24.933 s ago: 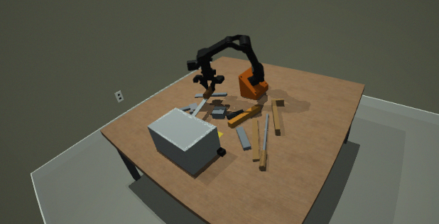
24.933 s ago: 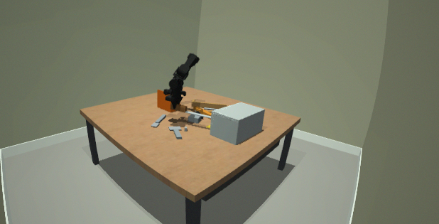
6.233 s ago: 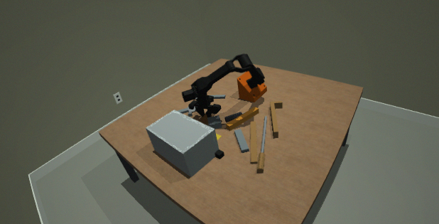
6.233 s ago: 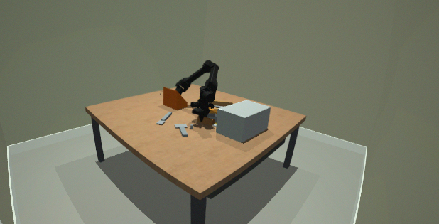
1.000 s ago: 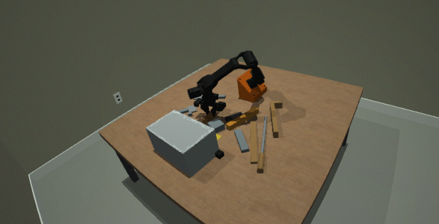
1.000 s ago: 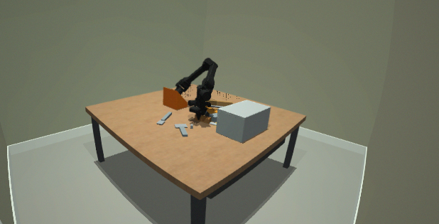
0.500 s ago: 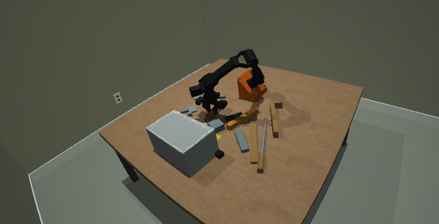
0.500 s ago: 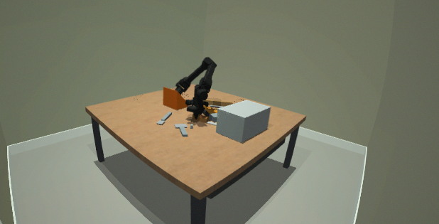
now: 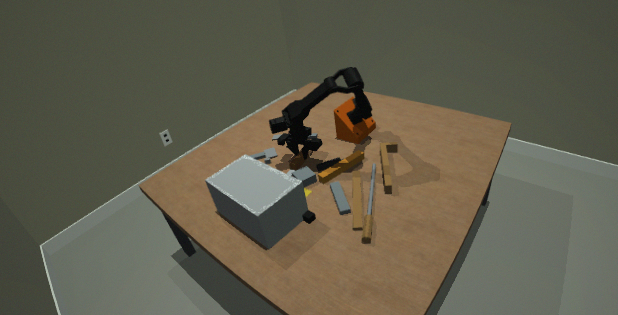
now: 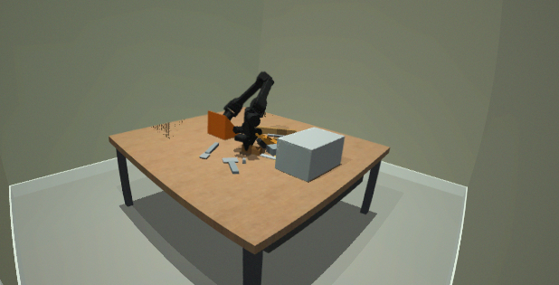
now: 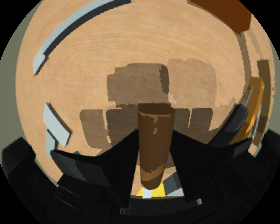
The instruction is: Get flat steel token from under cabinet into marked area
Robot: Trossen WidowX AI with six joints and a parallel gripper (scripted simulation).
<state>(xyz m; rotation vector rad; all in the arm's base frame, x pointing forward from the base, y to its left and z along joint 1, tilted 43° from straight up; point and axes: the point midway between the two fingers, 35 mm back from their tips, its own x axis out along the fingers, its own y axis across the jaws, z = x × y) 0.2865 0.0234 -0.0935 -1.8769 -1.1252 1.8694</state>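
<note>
Now: the grey block 9 cm ahead of my gripper tip, 11 cm to the left of it and 1 cm above it. From my gripper tip the other things lie so: wooden stick (4 cm ahead, 35 cm to the left); orange bar (5 cm behind, 18 cm to the left, 1 cm above); grey t-piece (9 cm ahead, 18 cm to the right).
</note>
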